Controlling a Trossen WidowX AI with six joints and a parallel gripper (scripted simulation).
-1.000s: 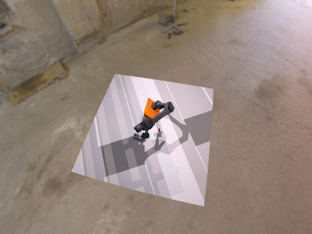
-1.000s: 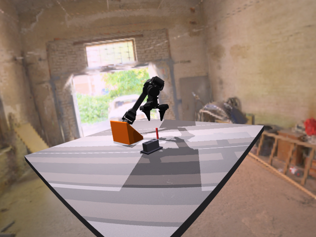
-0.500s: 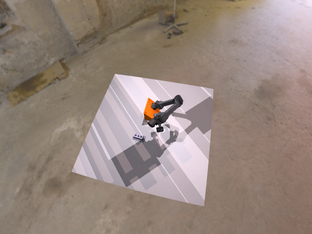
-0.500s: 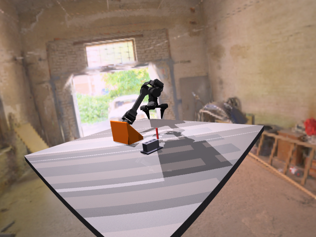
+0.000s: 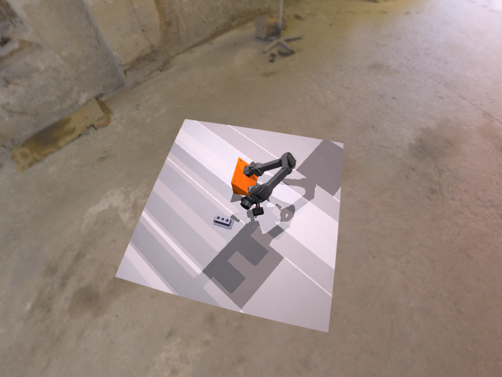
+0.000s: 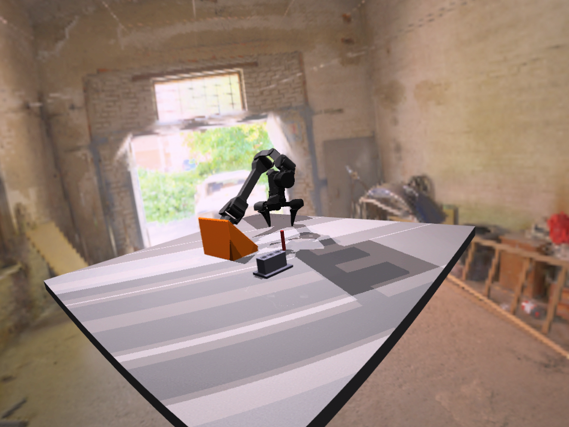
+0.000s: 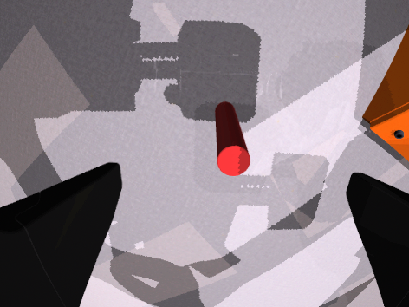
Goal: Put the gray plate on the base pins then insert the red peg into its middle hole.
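Now: gripper tip 6 cm above the red peg. Also, from my gripper tip: gray plate: 12 cm ahead, 19 cm to the right, 5 cm below; base: 12 cm ahead, 18 cm to the right, 9 cm below.
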